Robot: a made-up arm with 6 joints.
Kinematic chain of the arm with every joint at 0, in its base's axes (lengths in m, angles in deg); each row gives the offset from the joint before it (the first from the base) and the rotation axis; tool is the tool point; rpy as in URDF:
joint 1: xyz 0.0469 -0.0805 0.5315 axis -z
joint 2: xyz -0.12 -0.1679 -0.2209 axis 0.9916 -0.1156 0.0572
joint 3: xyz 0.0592 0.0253 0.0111 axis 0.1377 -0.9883 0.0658
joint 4: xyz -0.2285 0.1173 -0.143 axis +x
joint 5: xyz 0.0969 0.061 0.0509 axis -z
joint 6: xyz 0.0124 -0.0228 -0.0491 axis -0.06 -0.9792 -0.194
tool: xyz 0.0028 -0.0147 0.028 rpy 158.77 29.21 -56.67
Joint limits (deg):
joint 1: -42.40..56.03
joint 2: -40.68..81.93
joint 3: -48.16..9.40
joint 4: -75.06..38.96
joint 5: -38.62..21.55
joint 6: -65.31..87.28
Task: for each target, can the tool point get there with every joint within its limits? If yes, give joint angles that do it. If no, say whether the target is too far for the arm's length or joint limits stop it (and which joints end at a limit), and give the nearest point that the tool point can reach.
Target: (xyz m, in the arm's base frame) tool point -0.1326 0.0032 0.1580
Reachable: yes | joints 41.54 -28.39 -19.75 -2.47 -6.30 -49.40
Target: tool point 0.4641 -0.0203 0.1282
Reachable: no: joint limits stop it (at a limit: joint 1, joint 3, joint 5, joint 6) | nearest point 0.0523 0.0521 0.2263 | short by 0.430 m
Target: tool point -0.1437 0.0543 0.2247
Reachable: yes | joints 33.01 1.18 -21.77 -56.09 -10.74 37.46
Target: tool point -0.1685 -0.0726 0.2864
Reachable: yes | joints 2.98 10.90 -30.06 -4.05 15.31 -39.52
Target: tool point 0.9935 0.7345 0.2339
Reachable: no: too far | nearest point 0.0619 0.0637 0.2971 | short by 1.150 m
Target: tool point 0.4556 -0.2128 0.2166
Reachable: no: joint limits stop it (at a limit: joint 1, joint 2, joint 3, joint 4, joint 6) | nearest point 0.0647 -0.2836 0.0559 | short by 0.429 m
